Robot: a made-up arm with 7 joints. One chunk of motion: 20 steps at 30 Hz.
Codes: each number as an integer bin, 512 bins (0 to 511) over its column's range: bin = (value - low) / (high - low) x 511, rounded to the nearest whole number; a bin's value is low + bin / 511 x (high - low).
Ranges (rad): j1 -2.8..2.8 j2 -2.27..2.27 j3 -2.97..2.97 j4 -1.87..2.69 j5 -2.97..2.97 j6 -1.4..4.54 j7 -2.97..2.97
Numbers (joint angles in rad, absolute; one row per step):
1: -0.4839 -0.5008 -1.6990 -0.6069 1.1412 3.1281 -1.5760
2: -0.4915 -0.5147 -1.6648 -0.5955 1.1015 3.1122 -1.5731
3: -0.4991 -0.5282 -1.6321 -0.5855 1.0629 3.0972 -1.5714
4: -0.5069 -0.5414 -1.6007 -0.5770 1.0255 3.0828 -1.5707
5: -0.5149 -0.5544 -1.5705 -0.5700 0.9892 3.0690 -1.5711
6: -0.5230 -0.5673 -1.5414 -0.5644 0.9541 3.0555 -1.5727
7: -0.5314 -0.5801 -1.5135 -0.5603 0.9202 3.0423 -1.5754
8: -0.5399 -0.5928 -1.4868 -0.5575 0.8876 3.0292 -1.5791
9: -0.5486 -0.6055 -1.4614 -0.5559 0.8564 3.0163 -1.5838
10: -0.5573 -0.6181 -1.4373 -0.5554 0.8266 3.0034 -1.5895
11: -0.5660 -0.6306 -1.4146 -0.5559 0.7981 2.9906 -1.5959
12: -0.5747 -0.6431 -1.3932 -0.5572 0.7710 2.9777 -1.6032
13: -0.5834 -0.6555 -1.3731 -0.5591 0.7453 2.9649 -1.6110
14: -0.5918 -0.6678 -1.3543 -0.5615 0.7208 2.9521 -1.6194
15: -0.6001 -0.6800 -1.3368 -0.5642 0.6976 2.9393 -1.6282
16: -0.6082 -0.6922 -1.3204 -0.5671 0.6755 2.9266 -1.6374
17: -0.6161 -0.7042 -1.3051 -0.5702 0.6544 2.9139 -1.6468
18: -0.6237 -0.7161 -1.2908 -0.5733 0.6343 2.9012 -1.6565
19: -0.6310 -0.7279 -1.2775 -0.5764 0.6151 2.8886 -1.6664
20: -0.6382 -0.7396 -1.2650 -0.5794 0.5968 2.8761 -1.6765
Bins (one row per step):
1: 211 199 109 142 354 390 120
2: 211 198 112 143 350 388 120
3: 210 196 115 144 347 387 120
4: 209 195 118 145 344 386 120
5: 209 193 120 146 341 384 120
6: 208 192 123 146 338 383 120
7: 207 190 125 147 335 382 120
8: 206 189 128 147 332 381 120
9: 205 187 130 147 329 380 119
10: 205 186 132 147 327 379 119
11: 204 185 134 147 324 378 118
12: 203 183 136 147 322 377 118
13: 202 182 137 147 320 375 117
14: 201 180 139 147 318 374 116
15: 201 179 140 146 316 373 115
16: 200 178 142 146 314 372 115
17: 199 176 143 146 312 371 114
18: 199 175 144 145 310 370 113
19: 198 174 146 145 308 369 112
20: 197 172 147 145 307 368 111

